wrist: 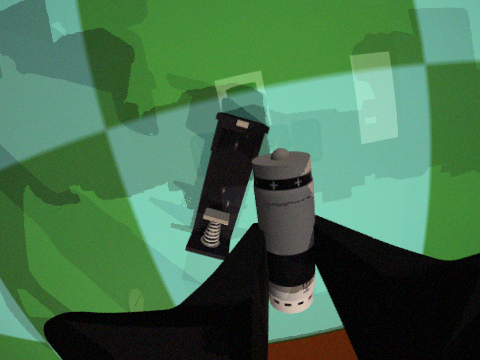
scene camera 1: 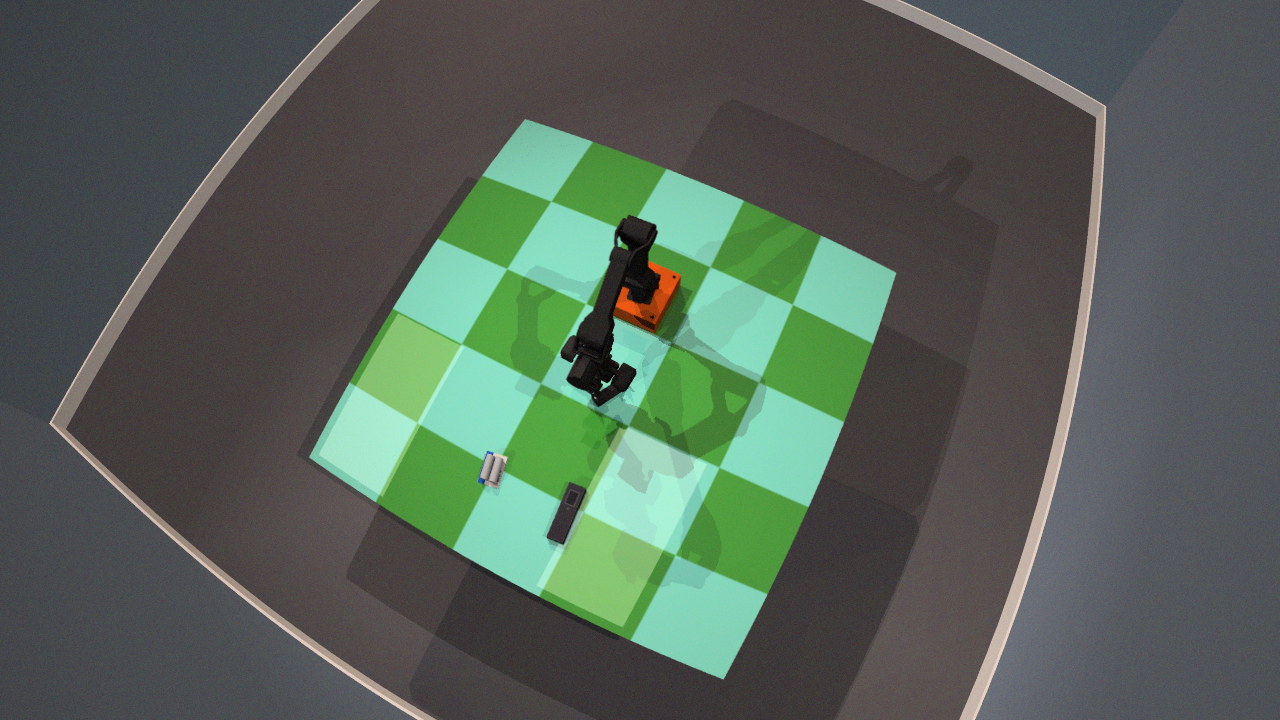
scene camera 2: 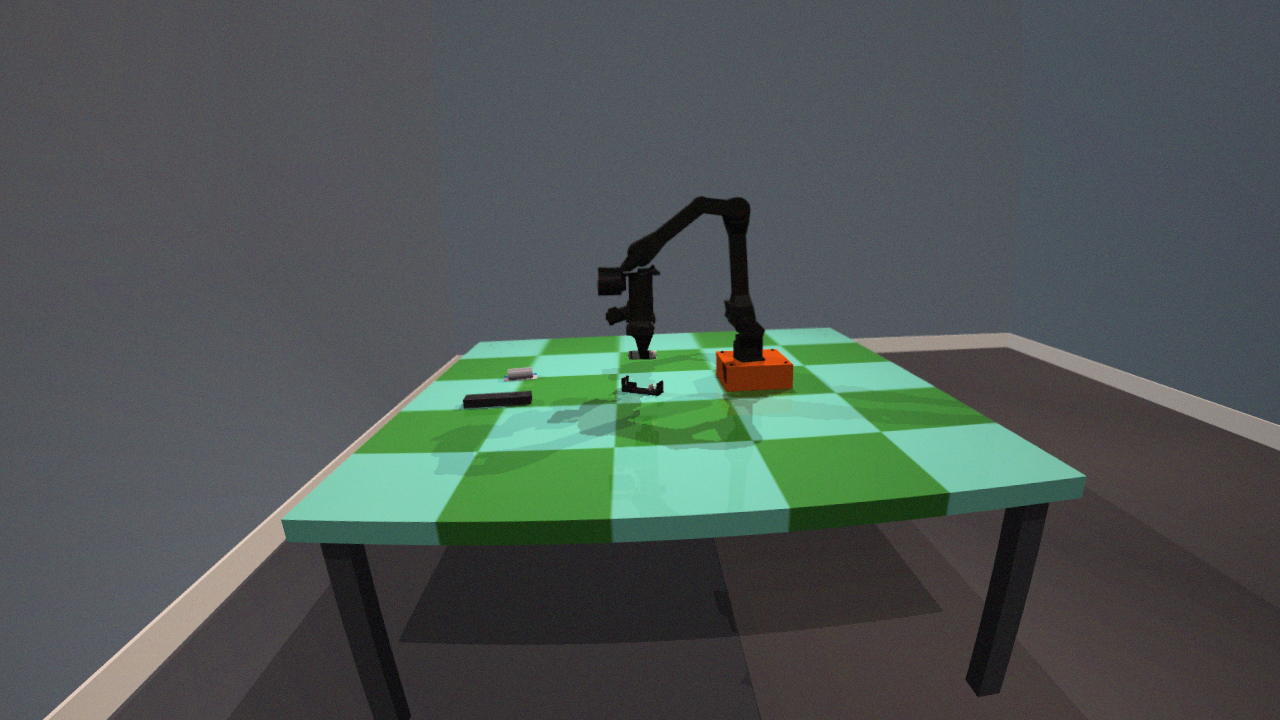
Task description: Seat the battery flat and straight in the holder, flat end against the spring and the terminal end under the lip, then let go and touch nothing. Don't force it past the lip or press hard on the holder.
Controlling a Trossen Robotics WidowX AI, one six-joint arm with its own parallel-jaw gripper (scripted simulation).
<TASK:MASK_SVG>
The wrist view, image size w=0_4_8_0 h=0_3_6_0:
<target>gripper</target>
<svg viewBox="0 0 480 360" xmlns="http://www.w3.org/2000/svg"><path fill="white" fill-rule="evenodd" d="M264 232L259 228L259 223L252 224L213 275L177 307L163 311L157 309L124 313L65 312L45 321L45 339L63 360L268 360L269 268ZM315 215L315 264L336 312L339 313L337 316L343 323L357 359L480 360L480 253L452 261L439 260L435 257L432 259L408 249L395 247L376 237L373 239L365 233L363 235L355 229Z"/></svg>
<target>grey battery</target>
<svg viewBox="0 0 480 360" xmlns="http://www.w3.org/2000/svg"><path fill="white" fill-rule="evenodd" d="M276 148L273 153L257 156L252 160L253 176L255 176L253 188L255 188L257 219L259 219L259 228L264 232L265 249L267 249L269 268L268 299L269 303L277 311L300 313L308 309L313 299L315 299L315 296L313 296L313 287L315 287L316 281L315 248L313 248L313 237L315 237L315 199L313 199L311 156L309 156L309 153L291 152L285 148Z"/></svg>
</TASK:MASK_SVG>
